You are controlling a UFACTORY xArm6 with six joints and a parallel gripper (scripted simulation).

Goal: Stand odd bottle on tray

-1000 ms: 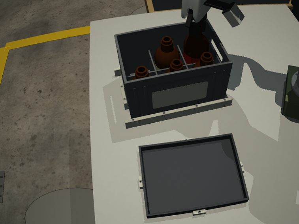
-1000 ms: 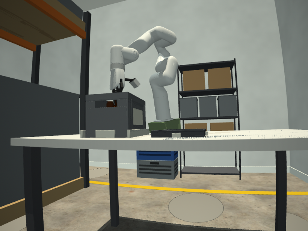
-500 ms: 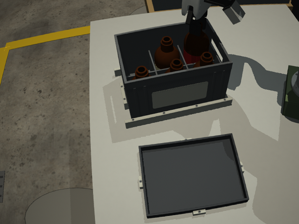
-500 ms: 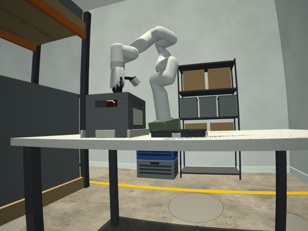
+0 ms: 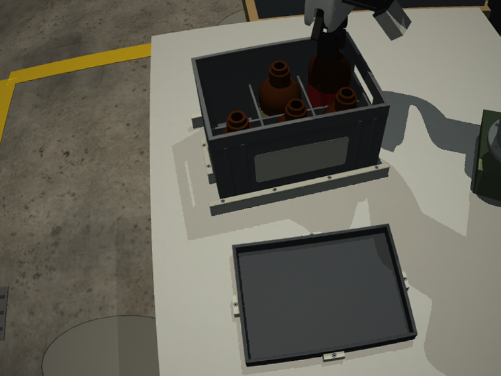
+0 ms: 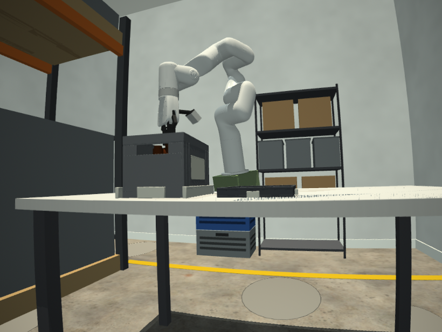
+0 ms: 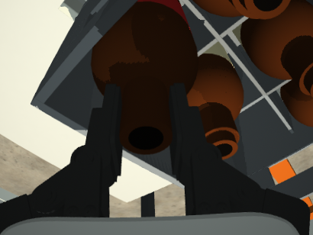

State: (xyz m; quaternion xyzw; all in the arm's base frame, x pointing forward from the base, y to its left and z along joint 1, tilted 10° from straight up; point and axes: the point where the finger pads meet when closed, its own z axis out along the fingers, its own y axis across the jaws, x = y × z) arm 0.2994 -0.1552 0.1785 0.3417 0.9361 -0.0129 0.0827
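The glass bottle lies 7 cm below my hand. Also, from my hand: dark tray (34 cm to the left, 18 cm below, 8 cm ahead); dark crate (11 cm below, 8 cm ahead, 5 cm to the left).
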